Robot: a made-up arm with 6 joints. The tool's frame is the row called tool.
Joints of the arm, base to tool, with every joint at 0 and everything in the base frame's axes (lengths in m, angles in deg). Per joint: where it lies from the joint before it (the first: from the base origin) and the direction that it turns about. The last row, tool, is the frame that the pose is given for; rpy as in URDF.
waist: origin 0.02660 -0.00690 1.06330 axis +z
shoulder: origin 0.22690 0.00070 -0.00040 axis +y
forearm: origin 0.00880 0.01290 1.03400 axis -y
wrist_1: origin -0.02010 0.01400 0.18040 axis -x
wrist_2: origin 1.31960 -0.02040 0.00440 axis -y
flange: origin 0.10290 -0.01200 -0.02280 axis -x
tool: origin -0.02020 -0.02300 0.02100 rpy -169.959 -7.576 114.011
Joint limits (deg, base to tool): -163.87..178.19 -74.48..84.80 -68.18..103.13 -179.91..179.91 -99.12..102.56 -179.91..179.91
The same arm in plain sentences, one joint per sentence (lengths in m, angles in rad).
The arm has six revolute joints in a row. What follows holds with every joint at zero, and every direction is one of the base frame's. The first joint lies 0.0266 m along +x and 0.0069 m along -y and 1.0633 m along +z from the base frame's origin and turns about +z, from -2.8601 to 3.1100 rad. The second joint lies 0.2269 m along +x and 0.0007 m along +y and 0.0004 m along -z from the first joint and turns about +y, from -1.2999 to 1.4800 rad. The third joint lies 0.0088 m along +x and 0.0129 m along +y and 1.0340 m along +z from the second joint and turns about -y, from -1.1900 to 1.8000 rad. The fourth joint lies 0.0201 m along -x and 0.0140 m along +y and 0.1804 m along +z from the third joint and turns about -x, from -3.1400 to 3.1400 rad. The fifth joint lies 1.3196 m along +x and 0.0204 m along -y and 0.0044 m along +z from the fourth joint and turns about -y, from -1.7300 to 1.7900 rad. The sixth joint lies 0.1029 m along +x and 0.0120 m along -y and 0.0228 m along -z from the fifth joint and turns about -x, from -3.1400 to 3.1400 rad. The tool frame, which is the frame that the pose is given for, lies 0.0202 m along -x and 0.0230 m along -y and 0.0210 m along +z from the sixth joint; its axes are the base frame's turned by roll -2.9663, pitch -0.1322 and yaw 1.9899 rad (as in URDF: about the fixed x, then y, then z).
